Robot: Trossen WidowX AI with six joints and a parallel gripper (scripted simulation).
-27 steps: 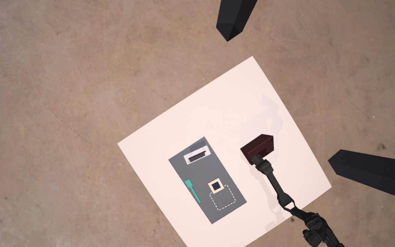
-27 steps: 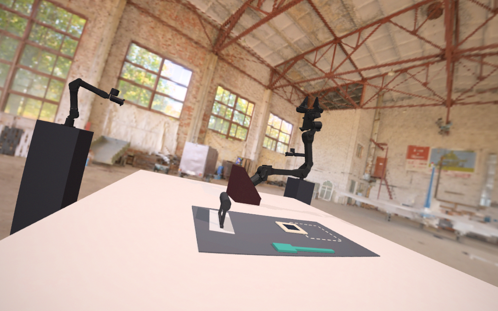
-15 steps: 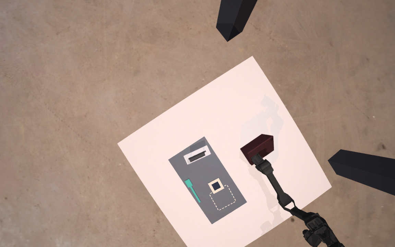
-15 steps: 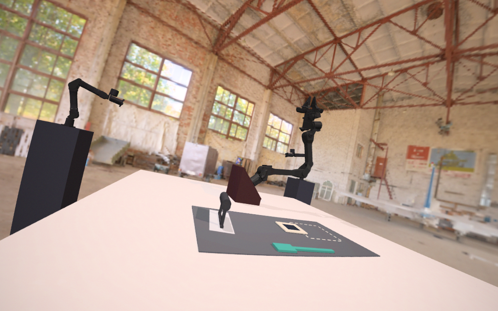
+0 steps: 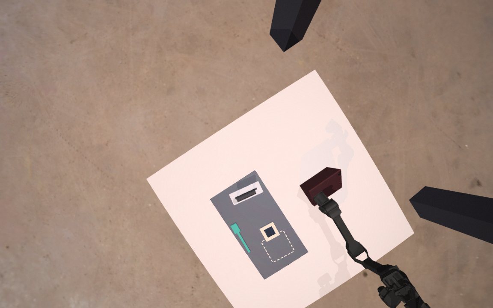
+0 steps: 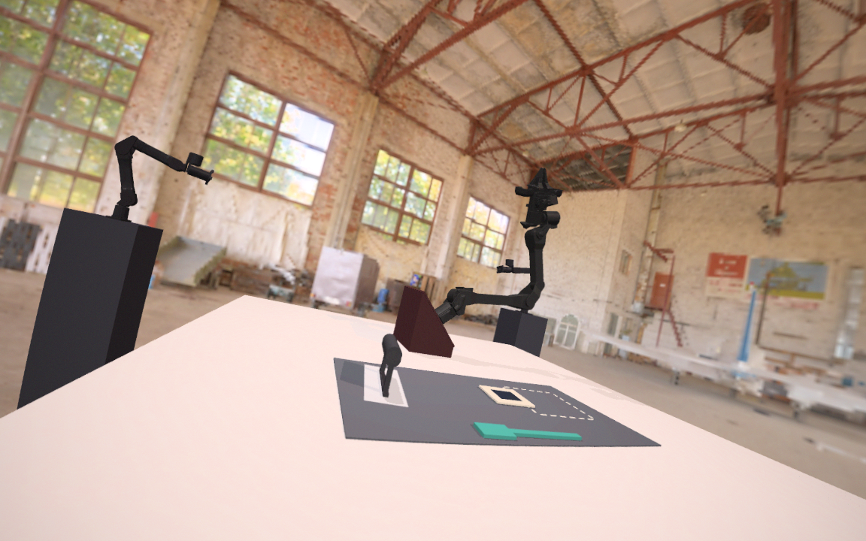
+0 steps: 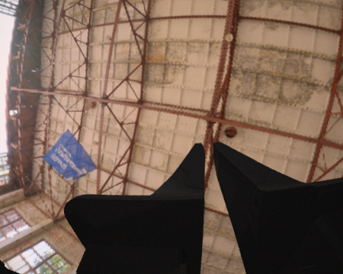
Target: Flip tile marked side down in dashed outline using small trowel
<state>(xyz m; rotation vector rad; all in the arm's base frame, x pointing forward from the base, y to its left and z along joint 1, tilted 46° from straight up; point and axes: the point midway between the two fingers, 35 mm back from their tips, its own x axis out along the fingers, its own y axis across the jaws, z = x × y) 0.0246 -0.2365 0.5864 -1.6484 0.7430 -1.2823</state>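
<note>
My gripper tip is now 680 mm above the trowel, 490 mm to the left of it and 260 mm short of it. Round my gripper tip: cream tile 710 mm below, 300 mm ahead, 210 mm to the right; then teal flat piece 710 mm below, 470 mm ahead, 300 mm to the right; then grey mat 730 mm below, 330 mm ahead, 270 mm to the right.
</note>
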